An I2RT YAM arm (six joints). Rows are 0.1 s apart.
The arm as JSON. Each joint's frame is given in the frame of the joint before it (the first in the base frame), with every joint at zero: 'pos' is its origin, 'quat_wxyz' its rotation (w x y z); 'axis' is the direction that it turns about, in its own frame. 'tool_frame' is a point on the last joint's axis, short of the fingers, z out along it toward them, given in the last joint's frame.
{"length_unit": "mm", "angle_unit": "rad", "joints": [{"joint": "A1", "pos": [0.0, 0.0, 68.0], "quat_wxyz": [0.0, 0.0, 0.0, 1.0], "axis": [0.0, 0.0, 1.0]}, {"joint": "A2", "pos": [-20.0, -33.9, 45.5], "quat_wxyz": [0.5, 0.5, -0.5, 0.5], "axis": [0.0, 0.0, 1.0]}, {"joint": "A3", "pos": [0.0, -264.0, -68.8], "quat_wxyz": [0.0, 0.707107, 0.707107, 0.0], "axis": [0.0, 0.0, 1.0]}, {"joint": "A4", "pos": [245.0, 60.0, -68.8], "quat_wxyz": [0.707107, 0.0, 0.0, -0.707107], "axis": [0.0, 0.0, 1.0]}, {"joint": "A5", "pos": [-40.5, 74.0, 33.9], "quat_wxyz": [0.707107, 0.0, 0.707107, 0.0], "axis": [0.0, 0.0, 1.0]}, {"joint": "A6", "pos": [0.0, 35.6, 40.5], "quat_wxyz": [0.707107, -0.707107, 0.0, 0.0], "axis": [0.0, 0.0, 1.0]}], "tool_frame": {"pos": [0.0, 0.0, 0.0], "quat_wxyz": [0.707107, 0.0, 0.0, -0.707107]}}
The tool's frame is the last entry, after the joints.
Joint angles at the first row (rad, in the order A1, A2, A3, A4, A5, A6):
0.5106 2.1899 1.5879 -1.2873 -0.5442 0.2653
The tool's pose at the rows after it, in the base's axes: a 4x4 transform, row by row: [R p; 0 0 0 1], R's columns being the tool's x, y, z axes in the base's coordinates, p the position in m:
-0.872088 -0.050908 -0.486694 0.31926; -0.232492 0.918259 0.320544 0.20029; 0.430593 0.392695 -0.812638 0.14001; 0 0 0 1
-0.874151 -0.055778 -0.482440 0.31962; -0.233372 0.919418 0.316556 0.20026; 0.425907 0.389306 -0.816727 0.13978; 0 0 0 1
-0.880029 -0.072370 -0.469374 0.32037; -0.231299 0.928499 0.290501 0.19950; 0.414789 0.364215 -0.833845 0.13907; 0 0 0 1
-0.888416 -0.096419 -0.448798 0.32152; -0.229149 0.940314 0.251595 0.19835; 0.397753 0.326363 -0.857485 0.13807; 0 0 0 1
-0.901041 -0.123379 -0.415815 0.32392; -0.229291 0.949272 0.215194 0.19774; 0.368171 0.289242 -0.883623 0.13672; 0 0 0 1
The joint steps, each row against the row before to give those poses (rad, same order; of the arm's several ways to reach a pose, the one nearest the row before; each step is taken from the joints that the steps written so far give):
0.0008 0.0000 0.0000 0.0004 0.0000 -0.0004
0.0000 0.0000 0.0000 0.0034 0.0065 -0.0007
0.0000 0.0000 0.0000 0.0046 0.0336 0.0004
0.0000 0.0000 0.0000 0.0069 0.0496 0.0000
0.0000 0.0000 0.0000 0.0198 0.0526 0.0003

